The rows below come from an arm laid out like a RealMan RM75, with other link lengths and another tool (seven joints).
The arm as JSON. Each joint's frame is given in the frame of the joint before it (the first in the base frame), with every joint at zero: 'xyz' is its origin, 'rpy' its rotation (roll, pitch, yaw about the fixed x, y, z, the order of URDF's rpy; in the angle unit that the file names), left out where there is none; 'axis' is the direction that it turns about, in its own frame. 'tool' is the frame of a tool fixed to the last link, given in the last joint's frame.
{
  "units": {
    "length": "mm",
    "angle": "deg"
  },
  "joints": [
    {
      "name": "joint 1",
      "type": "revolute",
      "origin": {
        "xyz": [
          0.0,
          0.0,
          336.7
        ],
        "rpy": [
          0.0,
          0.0,
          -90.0
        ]
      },
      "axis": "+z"
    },
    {
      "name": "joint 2",
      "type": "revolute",
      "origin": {
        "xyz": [
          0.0,
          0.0,
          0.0
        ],
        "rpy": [
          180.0,
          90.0,
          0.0
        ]
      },
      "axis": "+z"
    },
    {
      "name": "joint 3",
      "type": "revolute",
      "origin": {
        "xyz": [
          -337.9,
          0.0,
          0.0
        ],
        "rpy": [
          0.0,
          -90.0,
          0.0
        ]
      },
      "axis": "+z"
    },
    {
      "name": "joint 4",
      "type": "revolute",
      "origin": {
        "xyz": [
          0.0,
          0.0,
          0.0
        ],
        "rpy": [
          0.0,
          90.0,
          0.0
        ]
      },
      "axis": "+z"
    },
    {
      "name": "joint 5",
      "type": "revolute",
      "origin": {
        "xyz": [
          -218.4,
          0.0,
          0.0
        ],
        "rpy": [
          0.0,
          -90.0,
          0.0
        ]
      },
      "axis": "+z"
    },
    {
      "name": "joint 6",
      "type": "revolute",
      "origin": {
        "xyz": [
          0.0,
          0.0,
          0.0
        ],
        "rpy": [
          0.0,
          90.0,
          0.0
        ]
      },
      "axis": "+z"
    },
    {
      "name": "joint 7",
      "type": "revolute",
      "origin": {
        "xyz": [
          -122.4,
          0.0,
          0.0
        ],
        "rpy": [
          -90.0,
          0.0,
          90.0
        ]
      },
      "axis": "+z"
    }
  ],
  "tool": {
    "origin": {
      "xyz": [
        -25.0,
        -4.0,
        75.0
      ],
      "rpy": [
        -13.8,
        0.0,
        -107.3
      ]
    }
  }
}
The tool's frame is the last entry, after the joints.
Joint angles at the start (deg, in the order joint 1, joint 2, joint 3, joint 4, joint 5, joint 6, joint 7): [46.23 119.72 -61.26 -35.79 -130.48 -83.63 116.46]
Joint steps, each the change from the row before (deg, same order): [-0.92 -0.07 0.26 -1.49 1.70 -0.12 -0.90]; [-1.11 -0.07 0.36 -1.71 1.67 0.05 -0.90]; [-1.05 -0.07 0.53 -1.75 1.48 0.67 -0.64]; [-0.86 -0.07 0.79 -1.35 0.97 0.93 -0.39]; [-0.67 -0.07 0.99 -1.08 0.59 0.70 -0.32]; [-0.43 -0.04 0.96 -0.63 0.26 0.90 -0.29]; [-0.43 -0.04 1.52 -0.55 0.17 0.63 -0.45]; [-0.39 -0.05 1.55 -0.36 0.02 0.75 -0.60]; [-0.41 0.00 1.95 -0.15 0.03 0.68 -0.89]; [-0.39 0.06 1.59 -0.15 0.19 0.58 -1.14]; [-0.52 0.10 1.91 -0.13 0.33 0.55 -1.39]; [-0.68 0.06 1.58 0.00 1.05 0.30 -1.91]
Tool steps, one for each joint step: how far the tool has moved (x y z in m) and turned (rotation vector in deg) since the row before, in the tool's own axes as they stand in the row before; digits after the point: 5 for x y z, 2 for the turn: [-0.00139 0.00409 -0.00275 -2.14 -0.48 -0.95]; [-0.00226 0.00368 -0.00372 -2.22 -0.87 -1.02]; [-0.00486 0.00437 -0.00418 -2.21 -1.67 -1.01]; [-0.00598 0.00326 -0.00432 -1.82 -1.99 -0.63]; [-0.00566 0.00270 -0.00446 -1.49 -1.81 -0.43]; [-0.00585 0.00170 -0.00338 -1.08 -1.77 -0.31]; [-0.00613 0.00172 -0.00447 -1.31 -1.82 -0.14]; [-0.00659 0.00074 -0.00456 -1.12 -1.89 -0.19]; [-0.00660 0.00007 -0.00484 -1.32 -1.94 -0.06]; [-0.00527 0.00004 -0.00370 -1.21 -1.53 -0.37]; [-0.00555 -0.00044 -0.00454 -1.48 -1.73 -0.31]; [-0.00396 -0.00042 -0.00442 -1.82 -1.30 -0.52]
